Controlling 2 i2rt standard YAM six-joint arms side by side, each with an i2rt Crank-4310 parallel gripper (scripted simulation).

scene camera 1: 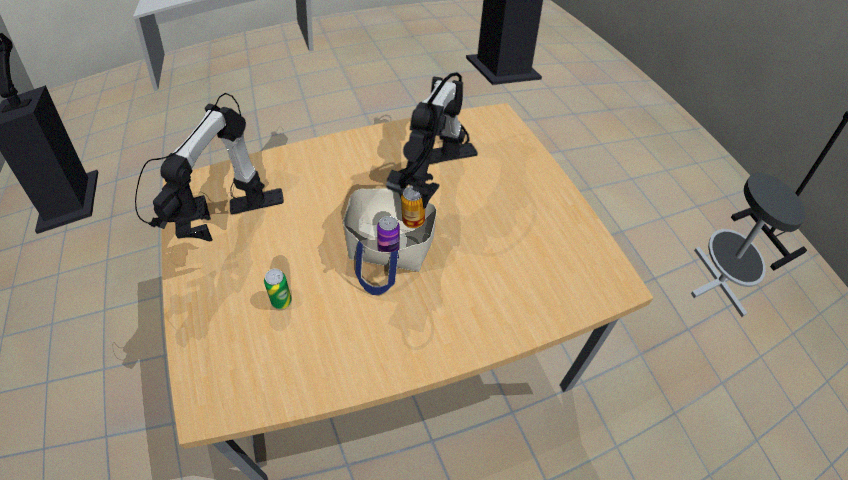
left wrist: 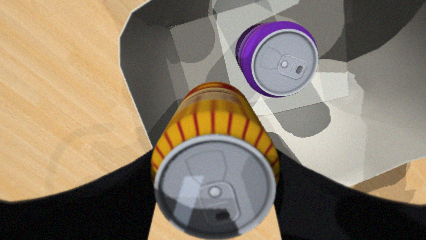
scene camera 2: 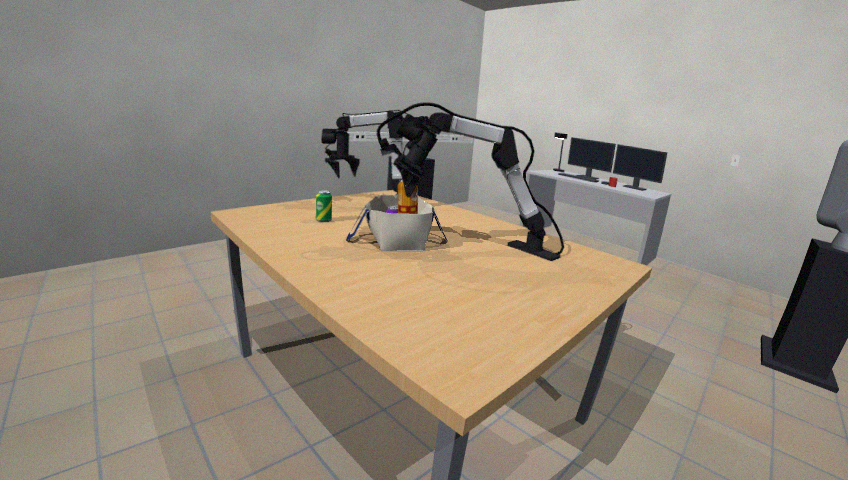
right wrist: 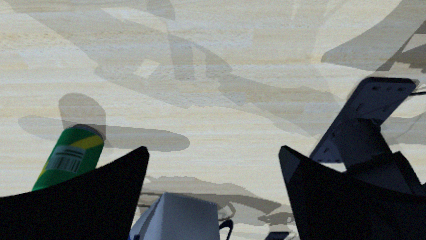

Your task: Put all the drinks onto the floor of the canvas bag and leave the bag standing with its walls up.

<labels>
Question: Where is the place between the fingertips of the left gripper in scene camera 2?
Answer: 408, 194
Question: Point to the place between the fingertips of the right gripper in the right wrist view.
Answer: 213, 149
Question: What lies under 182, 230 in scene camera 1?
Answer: The right gripper.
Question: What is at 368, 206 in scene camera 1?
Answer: A canvas bag.
</labels>
